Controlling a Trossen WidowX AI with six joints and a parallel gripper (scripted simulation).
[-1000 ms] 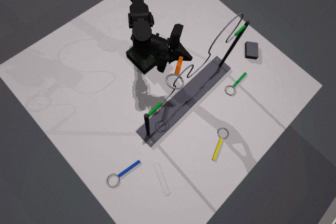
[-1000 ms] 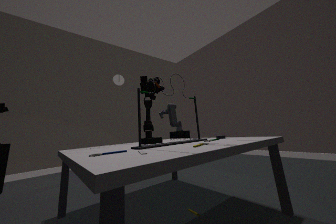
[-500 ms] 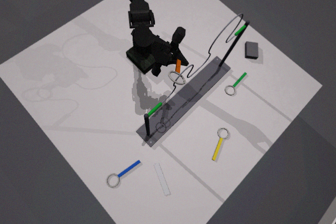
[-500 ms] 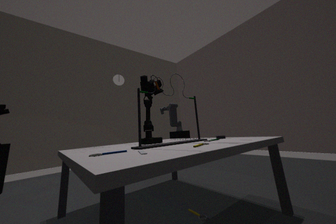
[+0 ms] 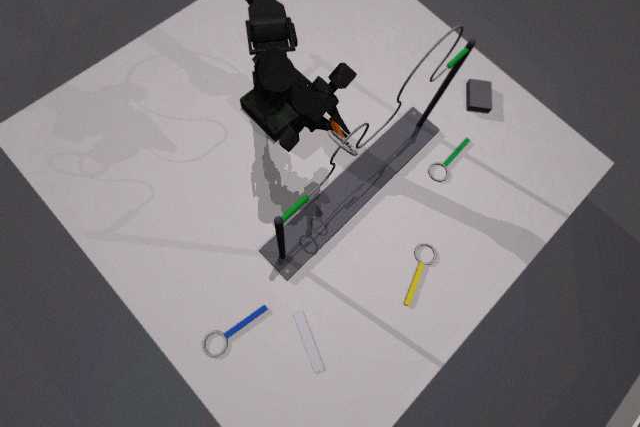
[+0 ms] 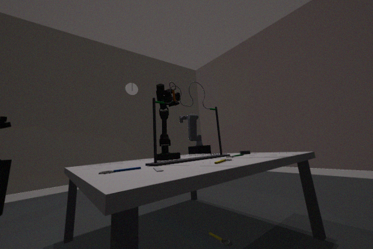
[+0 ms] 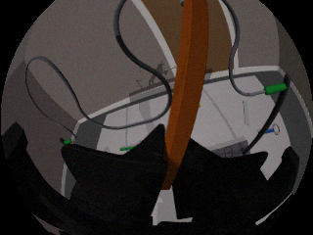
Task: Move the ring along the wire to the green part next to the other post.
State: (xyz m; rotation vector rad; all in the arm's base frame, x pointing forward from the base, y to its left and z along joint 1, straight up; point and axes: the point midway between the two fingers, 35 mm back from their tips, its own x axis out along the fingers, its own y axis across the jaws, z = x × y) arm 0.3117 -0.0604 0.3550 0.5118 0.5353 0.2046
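Right now the orange-handled ring is 80 mm above my gripper tip, 50 mm to the right of it and 10 mm ahead of it. The rest, counted from my gripper tip: green-handled ring 380 mm below, 350 mm to the left, 130 mm ahead; pale flat strip 390 mm below, 290 mm to the right, 250 mm ahead; yellow-handled ring 380 mm below, 310 mm ahead, 60 mm to the left.
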